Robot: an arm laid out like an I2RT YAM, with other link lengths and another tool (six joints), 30 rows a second.
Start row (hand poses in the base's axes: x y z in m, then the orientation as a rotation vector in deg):
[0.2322 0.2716 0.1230 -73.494 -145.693 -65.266]
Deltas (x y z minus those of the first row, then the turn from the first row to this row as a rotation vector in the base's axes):
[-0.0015 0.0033 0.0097 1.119 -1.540 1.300]
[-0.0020 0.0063 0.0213 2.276 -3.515 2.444]
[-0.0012 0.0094 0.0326 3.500 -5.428 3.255]
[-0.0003 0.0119 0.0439 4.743 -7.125 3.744]
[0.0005 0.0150 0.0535 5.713 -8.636 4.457]
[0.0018 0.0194 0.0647 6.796 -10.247 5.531]
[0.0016 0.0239 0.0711 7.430 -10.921 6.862]
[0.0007 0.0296 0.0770 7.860 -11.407 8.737]
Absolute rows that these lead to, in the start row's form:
[0.2307 0.2749 0.1327 -71.010 -146.204 -67.708]
[0.2302 0.2779 0.1443 -68.581 -146.869 -70.616]
[0.2310 0.2810 0.1556 -66.580 -147.259 -73.603]
[0.2319 0.2835 0.1669 -65.063 -147.332 -76.472]
[0.2327 0.2866 0.1765 -63.313 -147.573 -78.808]
[0.2340 0.2910 0.1877 -60.950 -147.830 -81.264]
[0.2338 0.2955 0.1941 -58.633 -147.985 -82.249]
[0.2329 0.3012 0.2000 -55.640 -148.341 -82.672]

